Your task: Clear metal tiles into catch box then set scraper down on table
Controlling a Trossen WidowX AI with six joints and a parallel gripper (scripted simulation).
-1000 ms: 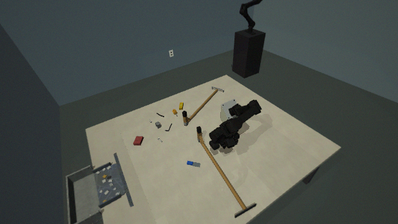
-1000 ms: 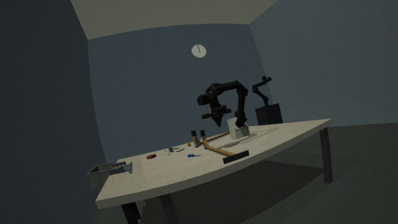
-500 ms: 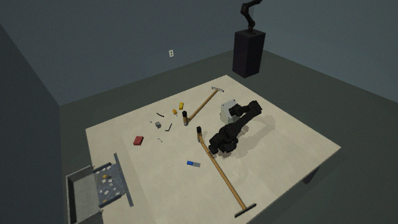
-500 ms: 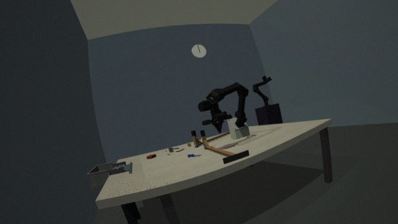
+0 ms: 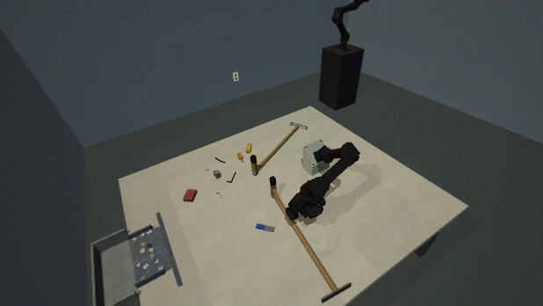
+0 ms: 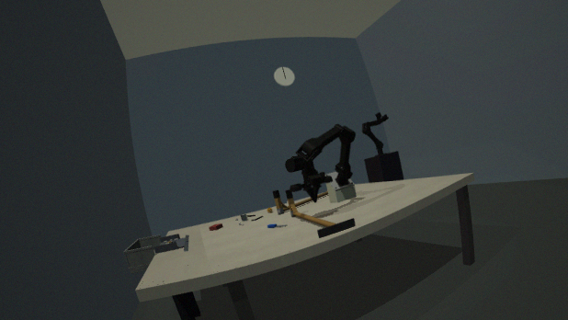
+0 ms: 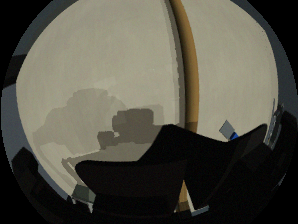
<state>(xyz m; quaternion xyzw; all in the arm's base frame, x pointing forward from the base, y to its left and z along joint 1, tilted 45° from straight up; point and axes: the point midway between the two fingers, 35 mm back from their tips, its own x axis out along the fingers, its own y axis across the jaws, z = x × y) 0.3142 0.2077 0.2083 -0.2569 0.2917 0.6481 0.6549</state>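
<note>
The long scraper lies 50 mm ahead of my gripper tip, 30 mm to the left of it and 10 mm below it. From my gripper tip the other things lie so: black hex key: 190 mm ahead, 510 mm to the right, 70 mm below; grey piece: 240 mm ahead, 580 mm to the right, 60 mm below; blue piece: 180 mm ahead, 100 mm to the right, 70 mm below.
</note>
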